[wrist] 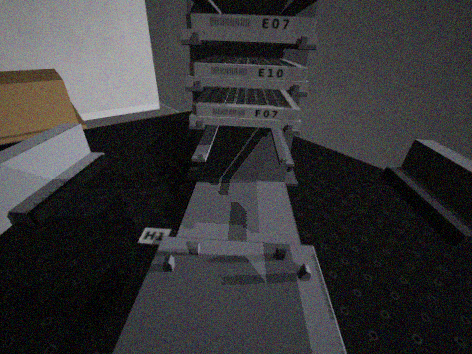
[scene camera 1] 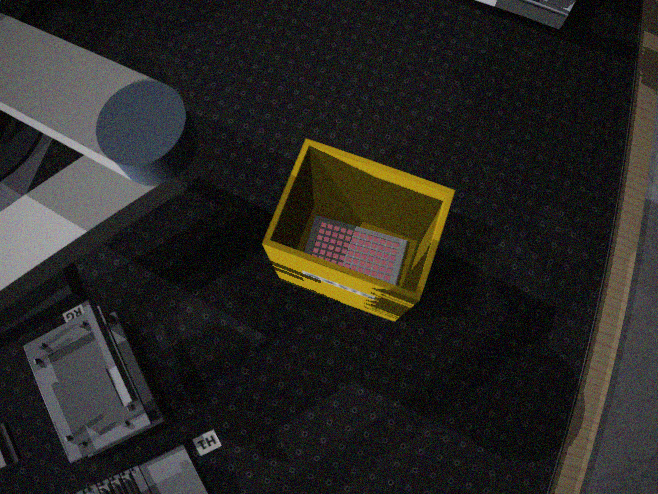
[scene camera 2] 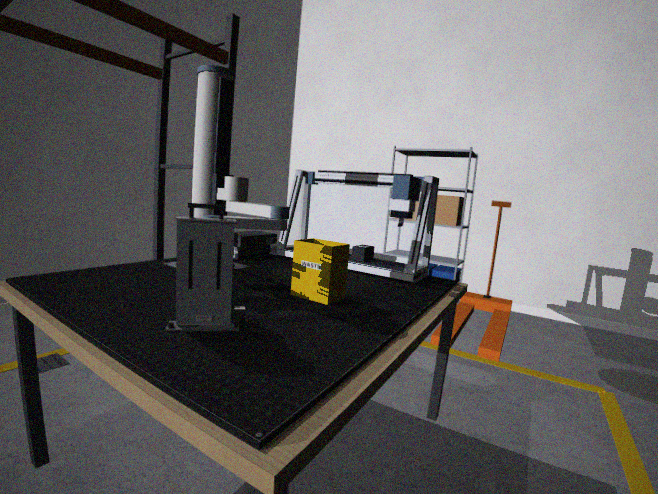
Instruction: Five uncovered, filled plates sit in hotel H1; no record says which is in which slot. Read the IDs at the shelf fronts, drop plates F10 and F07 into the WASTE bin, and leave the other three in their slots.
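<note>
In the wrist view, hotel H1 is ahead. Its plates with readable fronts are E07, E10 below it, and F07 lowest. An empty pair of rails shows below F07. Higher slots are cut off. My gripper is open and empty, its fingers wide apart, before the hotel and lower than F07. The yellow WASTE bin stands upright. A grey plate with pink wells lies in it; its ID does not show.
The flat RG stand lies in front of the hotel. The H1 tag is beside the hotel base. The white arm reaches in beside the bin. A gantry frame stands at the table's back.
</note>
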